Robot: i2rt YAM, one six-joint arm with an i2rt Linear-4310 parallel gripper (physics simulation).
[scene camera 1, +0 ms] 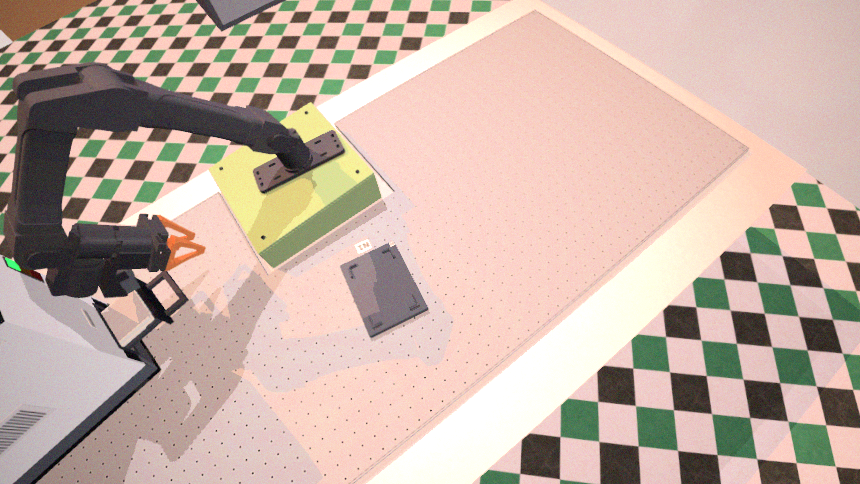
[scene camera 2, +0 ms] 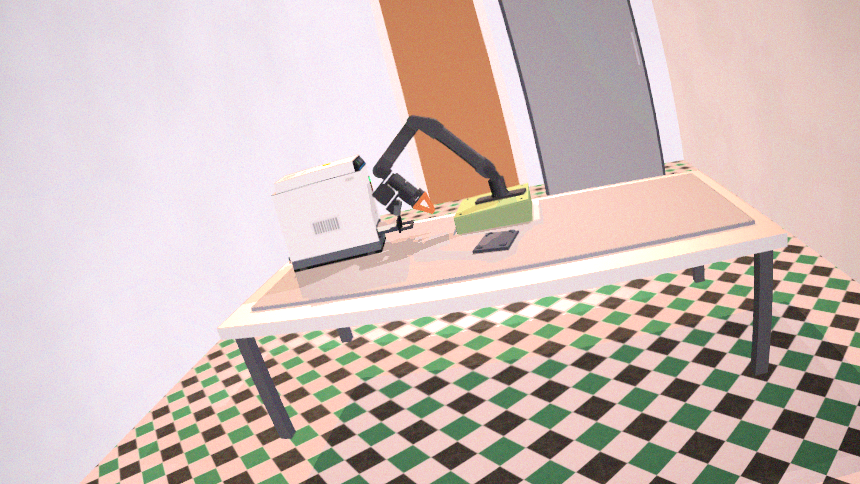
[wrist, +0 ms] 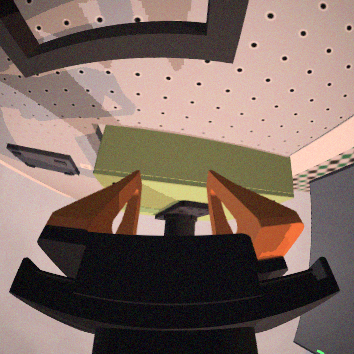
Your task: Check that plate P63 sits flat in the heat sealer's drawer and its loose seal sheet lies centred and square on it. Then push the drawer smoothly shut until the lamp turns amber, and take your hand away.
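Places are measured from the arm's base along level axes (x ahead, y left, z up), in metres.
Pixels of known places: gripper, fingertip midpoint: (scene camera 1: 199,243) (scene camera 2: 433,211) (wrist: 173,177); arm's base, link origin: (scene camera 1: 299,162) (scene camera 2: 501,197) (wrist: 180,211).
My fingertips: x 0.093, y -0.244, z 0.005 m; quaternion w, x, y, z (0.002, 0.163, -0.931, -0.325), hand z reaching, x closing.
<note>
For each thing: its top centre in the pictures, then the offset to it from my fingertips. "*": a spot on its surface instead. Level surfaces: height alone.
- white heat sealer, top centre: (scene camera 2: 316,168) 0.359 m right, 0.153 m ahead, 0.278 m up
- dark grey tray, top centre: (scene camera 1: 381,284) (wrist: 42,165) (scene camera 2: 495,237) 0.288 m left, 0.232 m ahead, 0.058 m down
- label, surface spot: (scene camera 1: 362,245) * 0.288 m left, 0.123 m ahead, 0.075 m down
- perforated mat, surface height: 0.075 m down
The white heat sealer (scene camera 1: 60,361) (scene camera 2: 324,207) stands at the table's left end. Its lamp (scene camera 1: 12,264) (scene camera 2: 369,179) shows green. The drawer's dark front (scene camera 1: 155,304) (scene camera 2: 399,223) stands out from the machine. Its loop handle (scene camera 1: 175,285) (wrist: 220,40) juts toward the robot base. A pale surface shows behind the drawer front in scene camera 1, partly hidden by the arm; I cannot tell plate P63 or its seal sheet apart there. My gripper (scene camera 1: 197,241) (scene camera 2: 431,211) (wrist: 173,177) is open and empty, above and near the handle, its orange fingers pointing toward the base.
The arm stands on a yellow-green block (scene camera 1: 324,234) (scene camera 2: 493,216) (wrist: 195,155). A dark grey tray (scene camera 1: 388,291) (scene camera 2: 495,240) (wrist: 45,160) with corner marks lies in front of the block, beside a small "IN" label (scene camera 1: 362,245). A perforated mat (scene camera 1: 529,180) covers the tabletop.
</note>
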